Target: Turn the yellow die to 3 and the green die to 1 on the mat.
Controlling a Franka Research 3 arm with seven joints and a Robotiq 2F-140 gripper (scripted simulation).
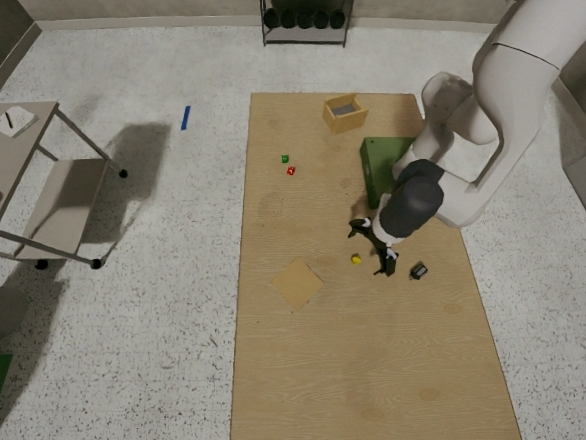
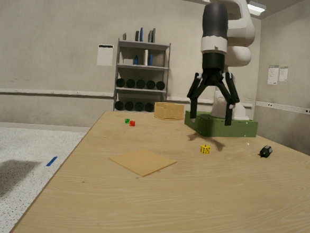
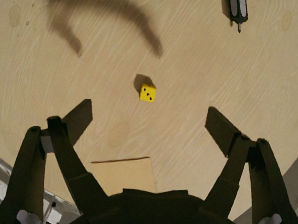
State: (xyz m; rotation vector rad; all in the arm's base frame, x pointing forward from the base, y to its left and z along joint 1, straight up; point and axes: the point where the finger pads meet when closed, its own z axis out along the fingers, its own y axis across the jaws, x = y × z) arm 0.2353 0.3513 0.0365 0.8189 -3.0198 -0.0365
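Now: hand 110 mm above the yellow die. Also, from my hand: black object: 230 mm behind, 100 mm below, 50 mm to the left; then tan mat: 220 mm ahead, 120 mm below, 80 mm to the left; then red die: 400 mm to the right, 250 mm ahead, 110 mm below.
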